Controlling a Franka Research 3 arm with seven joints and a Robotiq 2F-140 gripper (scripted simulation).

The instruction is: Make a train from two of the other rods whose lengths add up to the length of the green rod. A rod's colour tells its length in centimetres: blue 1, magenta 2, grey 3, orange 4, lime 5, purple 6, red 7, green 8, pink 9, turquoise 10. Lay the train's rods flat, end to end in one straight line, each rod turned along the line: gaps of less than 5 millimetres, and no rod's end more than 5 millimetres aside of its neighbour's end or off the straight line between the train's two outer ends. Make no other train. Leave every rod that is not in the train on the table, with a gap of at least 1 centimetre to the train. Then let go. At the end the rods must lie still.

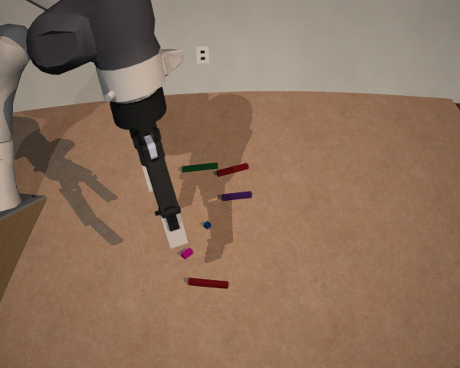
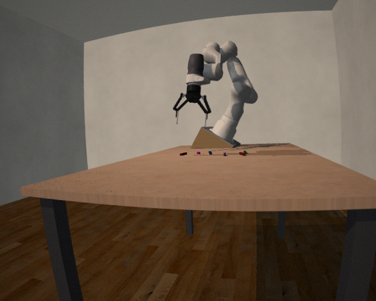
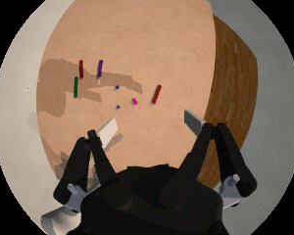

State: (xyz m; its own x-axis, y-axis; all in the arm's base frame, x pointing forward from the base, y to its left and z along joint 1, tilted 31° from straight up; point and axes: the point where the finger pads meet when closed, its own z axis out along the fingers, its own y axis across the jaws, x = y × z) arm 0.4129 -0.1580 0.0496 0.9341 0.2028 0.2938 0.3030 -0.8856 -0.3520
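The magenta rod is 2 cm ahead of my hand, 4 cm to the left of it and 16 cm below it. Also, from my hand: purple rod: 12 cm ahead, 18 cm to the left, 16 cm below; then green rod: 4 cm ahead, 28 cm to the left, 16 cm below.
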